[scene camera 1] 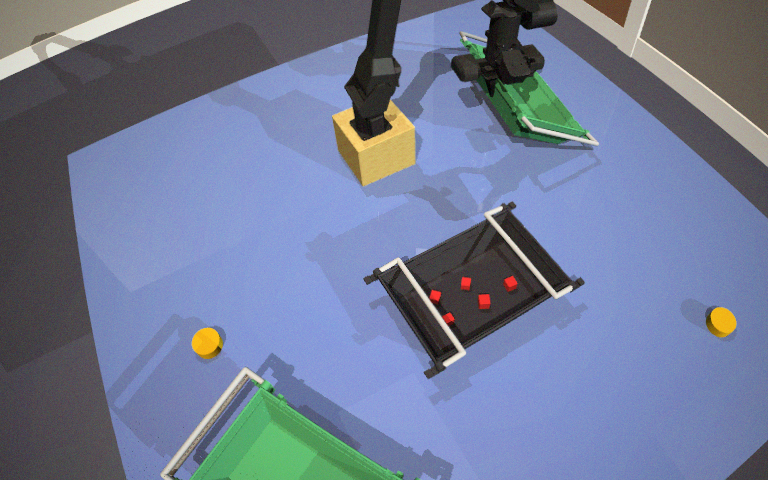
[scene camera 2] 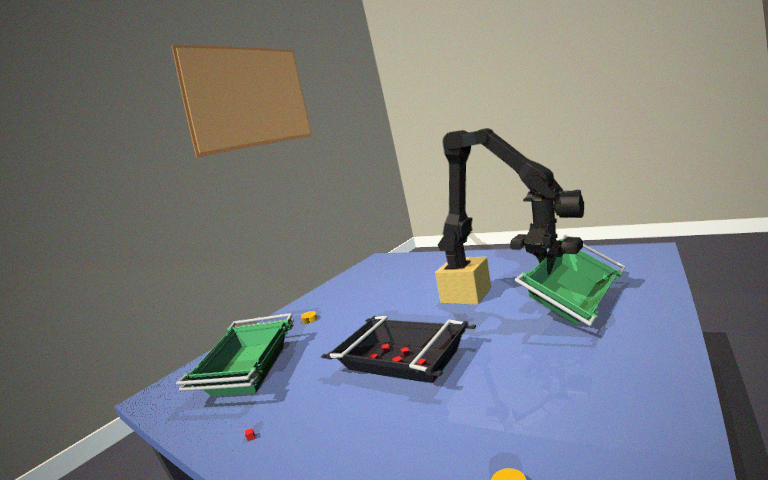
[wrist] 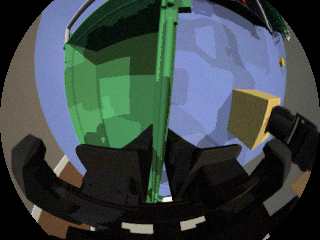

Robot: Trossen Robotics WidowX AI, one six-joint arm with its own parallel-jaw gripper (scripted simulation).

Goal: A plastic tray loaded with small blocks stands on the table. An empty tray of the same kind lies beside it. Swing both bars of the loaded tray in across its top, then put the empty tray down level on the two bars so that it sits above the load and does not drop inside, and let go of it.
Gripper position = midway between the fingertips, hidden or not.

I see my gripper [scene camera 1: 493,94] and a green tray [scene camera 1: 530,109].
The green tray is seen too in scene camera 2 [scene camera 2: 577,283] and in the wrist view [wrist: 118,74]. My gripper shows as well in scene camera 2 [scene camera 2: 547,274] and in the wrist view [wrist: 157,128].
